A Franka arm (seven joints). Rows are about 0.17 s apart.
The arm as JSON. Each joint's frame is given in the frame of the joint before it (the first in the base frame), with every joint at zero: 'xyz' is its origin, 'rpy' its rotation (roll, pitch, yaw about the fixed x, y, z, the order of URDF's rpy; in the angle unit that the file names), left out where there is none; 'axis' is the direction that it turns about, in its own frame. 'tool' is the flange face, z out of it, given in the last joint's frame.
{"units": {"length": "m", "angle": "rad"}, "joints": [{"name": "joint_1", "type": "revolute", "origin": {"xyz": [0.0, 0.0, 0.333], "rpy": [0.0, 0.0, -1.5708]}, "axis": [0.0, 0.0, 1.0]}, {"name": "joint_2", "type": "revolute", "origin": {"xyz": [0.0, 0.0, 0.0], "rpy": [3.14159, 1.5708, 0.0]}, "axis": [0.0, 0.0, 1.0]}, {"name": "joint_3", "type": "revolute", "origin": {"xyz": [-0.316, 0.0, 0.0], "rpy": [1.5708, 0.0, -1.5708]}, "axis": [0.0, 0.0, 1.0]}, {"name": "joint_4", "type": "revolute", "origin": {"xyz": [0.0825, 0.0, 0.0], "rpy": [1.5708, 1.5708, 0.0]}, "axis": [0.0, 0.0, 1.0]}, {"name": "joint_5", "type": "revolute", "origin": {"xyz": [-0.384, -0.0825, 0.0], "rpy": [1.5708, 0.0, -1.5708]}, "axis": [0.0, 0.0, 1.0]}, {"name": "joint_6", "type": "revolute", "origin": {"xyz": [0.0, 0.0, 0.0], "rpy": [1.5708, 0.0, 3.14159]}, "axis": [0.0, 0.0, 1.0]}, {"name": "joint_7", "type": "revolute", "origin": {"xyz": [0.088, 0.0, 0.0], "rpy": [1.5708, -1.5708, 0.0]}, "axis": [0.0, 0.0, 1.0]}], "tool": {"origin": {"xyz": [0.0, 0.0, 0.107], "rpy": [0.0, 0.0, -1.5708]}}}
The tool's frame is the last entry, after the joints.
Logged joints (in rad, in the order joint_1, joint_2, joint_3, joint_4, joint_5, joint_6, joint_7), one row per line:
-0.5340, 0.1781, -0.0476, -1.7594, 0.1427, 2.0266, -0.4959
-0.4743, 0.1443, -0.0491, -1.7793, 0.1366, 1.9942, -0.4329
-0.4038, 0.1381, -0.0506, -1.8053, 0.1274, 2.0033, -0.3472
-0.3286, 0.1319, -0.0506, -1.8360, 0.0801, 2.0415, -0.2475
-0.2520, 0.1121, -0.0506, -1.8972, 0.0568, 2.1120, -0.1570
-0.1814, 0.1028, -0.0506, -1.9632, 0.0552, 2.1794, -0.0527
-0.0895, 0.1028, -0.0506, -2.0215, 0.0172, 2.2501, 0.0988
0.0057, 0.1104, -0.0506, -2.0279, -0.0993, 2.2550, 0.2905
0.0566, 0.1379, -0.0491, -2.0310, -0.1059, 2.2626, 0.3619
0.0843, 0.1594, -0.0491, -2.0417, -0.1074, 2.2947, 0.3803
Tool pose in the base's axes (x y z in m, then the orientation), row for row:
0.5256, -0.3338, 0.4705, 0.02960, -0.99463, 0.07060, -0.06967
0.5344, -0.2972, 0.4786, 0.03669, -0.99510, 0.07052, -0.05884
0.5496, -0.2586, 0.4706, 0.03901, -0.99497, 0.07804, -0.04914
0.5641, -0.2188, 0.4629, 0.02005, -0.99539, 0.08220, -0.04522
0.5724, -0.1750, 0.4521, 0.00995, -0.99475, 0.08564, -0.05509
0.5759, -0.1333, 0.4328, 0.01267, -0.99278, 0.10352, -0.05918
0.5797, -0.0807, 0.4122, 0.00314, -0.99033, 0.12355, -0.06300
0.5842, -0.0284, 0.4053, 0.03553, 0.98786, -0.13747, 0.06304
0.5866, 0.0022, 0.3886, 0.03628, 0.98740, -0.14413, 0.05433
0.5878, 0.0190, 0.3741, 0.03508, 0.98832, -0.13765, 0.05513
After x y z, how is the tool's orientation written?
As a quaternion, w x y z.
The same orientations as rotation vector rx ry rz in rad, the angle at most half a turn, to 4 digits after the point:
-3.0672, 0.2177, -0.2148
-3.0552, 0.2165, -0.1807
-3.0505, 0.2393, -0.1507
-3.0878, 0.2550, -0.1403
-3.1055, 0.2674, -0.1720
-3.0940, 0.3226, -0.1844
-3.1050, 0.3874, -0.1975
3.0352, -0.4224, 0.1937
3.0323, -0.4426, 0.1668
3.0374, -0.4230, 0.1694

